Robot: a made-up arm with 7 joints.
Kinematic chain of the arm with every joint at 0, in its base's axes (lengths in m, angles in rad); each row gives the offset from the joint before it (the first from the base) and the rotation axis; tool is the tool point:
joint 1: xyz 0 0 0 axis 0 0.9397 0.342
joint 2: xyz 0 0 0 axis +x
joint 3: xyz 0 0 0 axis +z
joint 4: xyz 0.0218 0 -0.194 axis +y
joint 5: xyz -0.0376 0 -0.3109 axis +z
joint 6: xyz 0 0 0 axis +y
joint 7: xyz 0 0 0 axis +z
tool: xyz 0 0 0
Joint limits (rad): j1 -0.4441..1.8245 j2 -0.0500..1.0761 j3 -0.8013..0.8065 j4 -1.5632..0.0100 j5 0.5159..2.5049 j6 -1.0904..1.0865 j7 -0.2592..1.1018
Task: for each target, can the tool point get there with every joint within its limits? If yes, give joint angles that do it. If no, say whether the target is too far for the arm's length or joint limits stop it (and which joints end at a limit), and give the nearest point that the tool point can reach.
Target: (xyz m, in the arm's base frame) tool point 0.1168 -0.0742 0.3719
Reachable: no: joint limits stop it (at a limit: joint 1, joint 2, joint 4) | nearest point 0.2377 0.2726 0.1856 | short by 0.412 m
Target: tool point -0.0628 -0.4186 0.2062
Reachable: no: joint limits stop it (at a limit: joint 1, joint 2, joint 4) | nearest point -0.4419 -0.2387 0.0515 | short by 0.447 m
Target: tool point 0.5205 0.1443 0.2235
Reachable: no: too far | nearest point 0.3512 0.1841 0.0892 | short by 0.220 m
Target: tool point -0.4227 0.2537 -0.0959
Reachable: yes | joints 1.5151 0.7763 0.0534 -0.5536 1.6575 0.0490 0.8817
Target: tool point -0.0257 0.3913 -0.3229
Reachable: yes | joints 0.1245 0.9093 -0.4602 -0.1535 2.1424 -0.1323 0.6956
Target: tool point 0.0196 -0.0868 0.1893
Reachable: no: joint limits stop it (at a limit: joint 1, joint 2, joint 4) | nearest point 0.2208 0.2820 0.1922 | short by 0.420 m
